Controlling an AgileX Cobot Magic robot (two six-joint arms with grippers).
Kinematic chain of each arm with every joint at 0, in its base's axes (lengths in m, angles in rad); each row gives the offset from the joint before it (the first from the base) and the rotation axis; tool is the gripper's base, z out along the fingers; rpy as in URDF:
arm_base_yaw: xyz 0 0 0.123 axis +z
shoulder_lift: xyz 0 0 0 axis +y
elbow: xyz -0.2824 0 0.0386 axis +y
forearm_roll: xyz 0.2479 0 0.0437 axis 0.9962 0 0.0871
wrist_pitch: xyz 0 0 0 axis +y
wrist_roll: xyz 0.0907 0 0.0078 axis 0.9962 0 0.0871
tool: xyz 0 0 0 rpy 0 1.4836 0
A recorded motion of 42 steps. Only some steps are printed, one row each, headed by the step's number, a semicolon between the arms.
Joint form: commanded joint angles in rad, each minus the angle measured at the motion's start. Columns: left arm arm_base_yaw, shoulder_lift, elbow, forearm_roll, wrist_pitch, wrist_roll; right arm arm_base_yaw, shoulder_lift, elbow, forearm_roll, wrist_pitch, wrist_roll.
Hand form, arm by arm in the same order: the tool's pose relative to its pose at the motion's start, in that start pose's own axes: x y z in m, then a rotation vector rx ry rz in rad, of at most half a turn. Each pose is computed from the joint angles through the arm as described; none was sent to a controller.
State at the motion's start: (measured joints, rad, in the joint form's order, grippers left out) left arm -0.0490 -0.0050 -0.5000 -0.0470 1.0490 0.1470; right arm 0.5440 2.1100 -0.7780 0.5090 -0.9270 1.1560
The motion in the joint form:
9: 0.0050 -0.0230 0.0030 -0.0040 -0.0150 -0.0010; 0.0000 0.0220 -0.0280 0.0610 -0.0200 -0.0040
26: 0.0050 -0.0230 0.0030 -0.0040 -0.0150 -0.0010; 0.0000 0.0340 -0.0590 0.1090 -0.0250 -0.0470
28: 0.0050 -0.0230 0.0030 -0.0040 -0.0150 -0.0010; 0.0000 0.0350 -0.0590 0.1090 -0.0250 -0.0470
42: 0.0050 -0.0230 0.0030 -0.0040 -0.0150 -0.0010; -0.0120 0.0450 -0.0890 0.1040 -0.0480 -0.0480
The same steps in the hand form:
9: 0.0009 -0.0005 -0.0024 -0.0057 -0.0347 -0.0043; -0.0021 -0.0003 0.0064 -0.0038 -0.0535 0.0346
26: 0.0009 -0.0005 -0.0024 -0.0057 -0.0347 -0.0043; -0.0033 0.0027 0.0121 -0.0078 -0.0921 0.0282
28: 0.0009 -0.0005 -0.0024 -0.0057 -0.0347 -0.0043; -0.0032 0.0023 0.0122 -0.0069 -0.0920 0.0277
42: 0.0009 -0.0005 -0.0024 -0.0057 -0.0347 -0.0043; -0.0062 0.0083 0.0189 -0.0442 -0.1116 0.0353

